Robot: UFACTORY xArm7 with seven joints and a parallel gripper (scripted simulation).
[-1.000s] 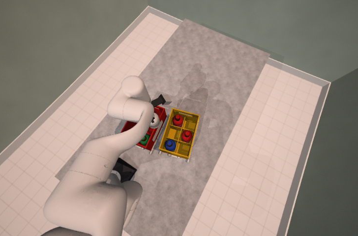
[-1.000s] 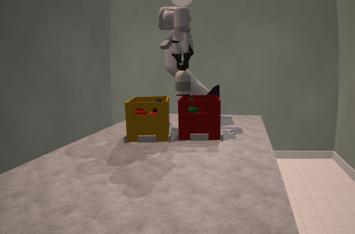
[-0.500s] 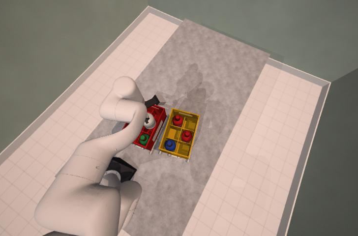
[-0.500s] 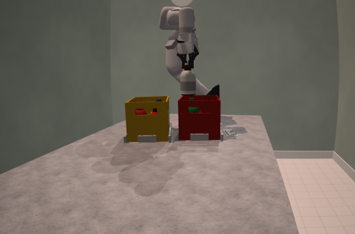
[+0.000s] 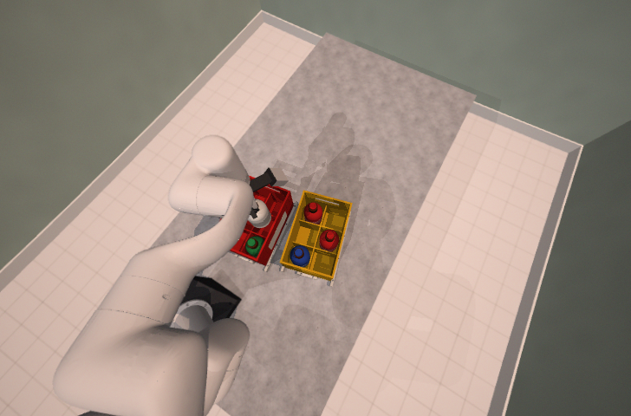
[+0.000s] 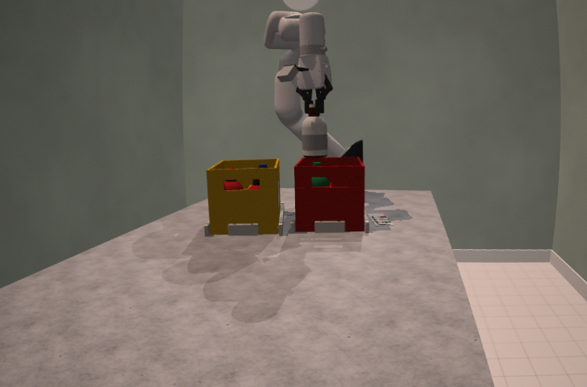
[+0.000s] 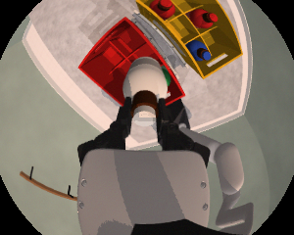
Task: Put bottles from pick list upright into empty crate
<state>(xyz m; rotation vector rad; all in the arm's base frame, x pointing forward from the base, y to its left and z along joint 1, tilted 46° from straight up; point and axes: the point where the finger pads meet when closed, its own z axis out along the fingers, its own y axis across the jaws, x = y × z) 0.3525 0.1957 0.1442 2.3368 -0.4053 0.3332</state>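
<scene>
Now: hand 7 cm above the white bottle. Also, from my hand: blue bottle 1 cm behind, 17 cm to the right, 25 cm below; then green-labelled bottle 8 cm behind, 2 cm to the right, 25 cm below; then red crate 1 cm behind, 4 cm to the left, 25 cm below.
</scene>
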